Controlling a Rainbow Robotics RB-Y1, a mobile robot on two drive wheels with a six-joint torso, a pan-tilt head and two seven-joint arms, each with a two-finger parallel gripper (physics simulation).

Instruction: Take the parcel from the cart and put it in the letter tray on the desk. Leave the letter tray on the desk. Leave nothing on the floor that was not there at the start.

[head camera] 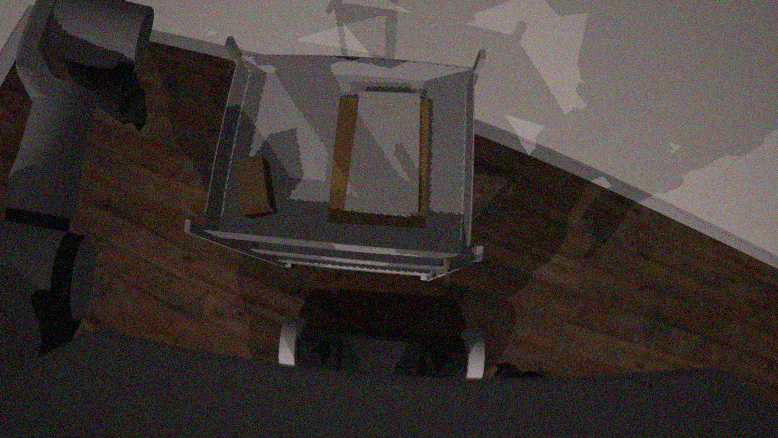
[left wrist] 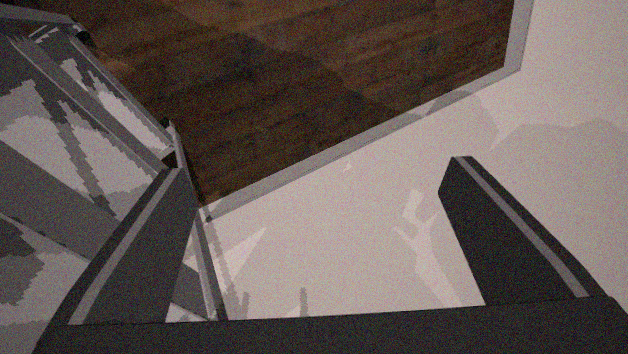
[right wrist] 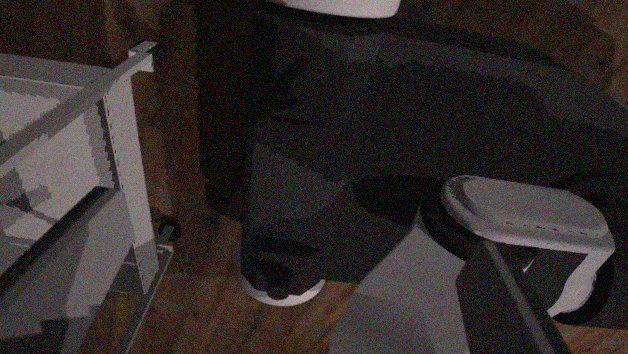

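Pixels of known places: left gripper, fingertip midpoint: [head camera: 116, 108] [left wrist: 318, 180]; right gripper, fingertip midpoint: [right wrist: 299, 238]; robot's base, origin of the base link: [head camera: 381, 353].
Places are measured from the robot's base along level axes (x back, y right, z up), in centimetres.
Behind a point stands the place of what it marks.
A small brown box, which looks like the parcel [head camera: 252, 186] @[z 72.3, x -33.8, y -23.6 cm], lies at the left side of the grey cart's top [head camera: 304, 223] @[z 66.3, x -29.3, y -15.2 cm]. The cart also shows in the left wrist view [left wrist: 65, 215] @[z 69.9, x -42.0, y -31.2 cm] and right wrist view [right wrist: 131, 165] @[z 16.5, x -25.3, y -2.3 cm]. My left gripper [left wrist: 318, 180] @[z 84.6, x -42.6, y -46.4 cm] is open and empty, beyond the cart's left edge in the head view, apart from the parcel. The parcel does not show in the left wrist view. My right gripper [right wrist: 299, 238] @[z 52.4, x 0.4, y 24.1 cm] is open and empty, with the cart's corner at its left finger; it does not show in the head view. The desk and letter tray do not show.
A larger brown-sided object with a grey top [head camera: 383, 157] @[z 68.0, x -41.4, y -2.7 cm] lies right of the parcel on the cart. Raised rims edge the cart. A pale wall [head camera: 642, 81] @[z 63.1, x -68.8, y 55.5 cm] [left wrist: 340, 250] @[z 48.2, x -97.4, y -47.2 cm] stands behind it. My dark base [right wrist: 310, 125] @[z 19.1, x 1.1, y 10.4 cm] is near the cart's front.
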